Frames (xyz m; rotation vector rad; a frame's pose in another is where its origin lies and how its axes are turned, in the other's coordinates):
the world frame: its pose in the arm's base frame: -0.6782 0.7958 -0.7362 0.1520 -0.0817 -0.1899
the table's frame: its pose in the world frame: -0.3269 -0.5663 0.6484 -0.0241 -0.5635 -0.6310
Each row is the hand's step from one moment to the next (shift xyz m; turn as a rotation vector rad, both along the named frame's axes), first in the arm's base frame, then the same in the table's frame.
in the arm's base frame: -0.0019 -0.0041 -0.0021 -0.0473 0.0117 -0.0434
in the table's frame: 0.0011 -0.0047 -0.0014 -0.0520 -0.0382 -0.0094
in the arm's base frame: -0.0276 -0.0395 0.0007 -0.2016 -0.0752 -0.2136
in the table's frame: 0.0156 -0.0447 0.0089 -0.1427 -0.2540 -0.0838
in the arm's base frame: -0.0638 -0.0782 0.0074 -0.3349 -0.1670 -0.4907
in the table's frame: 0.0290 -0.0929 0.0275 -0.2680 -0.4918 -0.2592
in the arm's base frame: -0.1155 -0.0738 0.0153 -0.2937 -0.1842 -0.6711
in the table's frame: 0.0035 -0.1231 0.0621 -0.3168 -0.5307 -0.4342
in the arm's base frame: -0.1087 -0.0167 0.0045 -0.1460 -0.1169 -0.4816
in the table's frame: -0.0401 -0.0842 0.0585 -0.2062 -0.3263 -0.3434
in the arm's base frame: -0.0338 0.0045 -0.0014 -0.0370 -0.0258 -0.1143
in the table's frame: -0.0209 -0.0207 0.0174 -0.0515 -0.0778 -0.0800
